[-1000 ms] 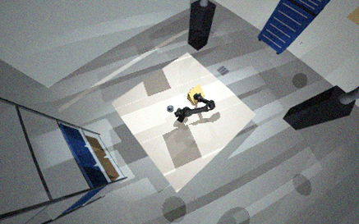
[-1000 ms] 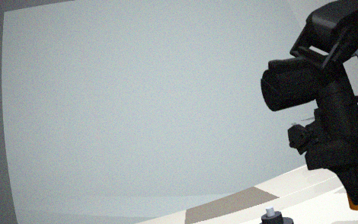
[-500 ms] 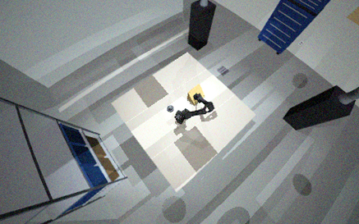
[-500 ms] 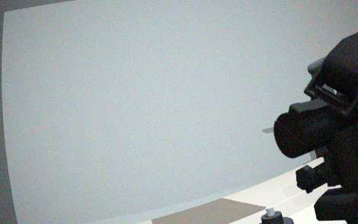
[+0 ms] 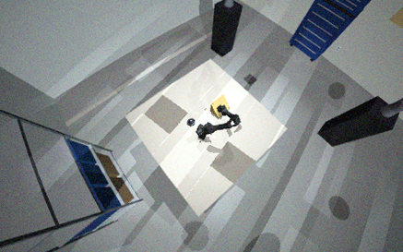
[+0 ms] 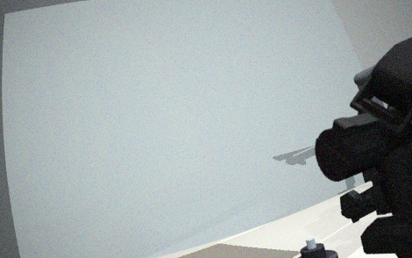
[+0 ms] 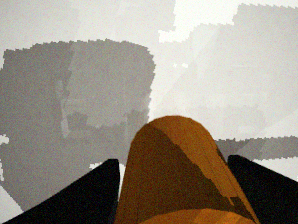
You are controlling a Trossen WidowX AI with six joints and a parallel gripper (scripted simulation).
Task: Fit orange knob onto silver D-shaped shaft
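Now: gripper tip 30 mm below the orange knob. Also, from my gripper tip: dark round pedestal: 20 mm ahead, 190 mm to the right, 20 mm above.
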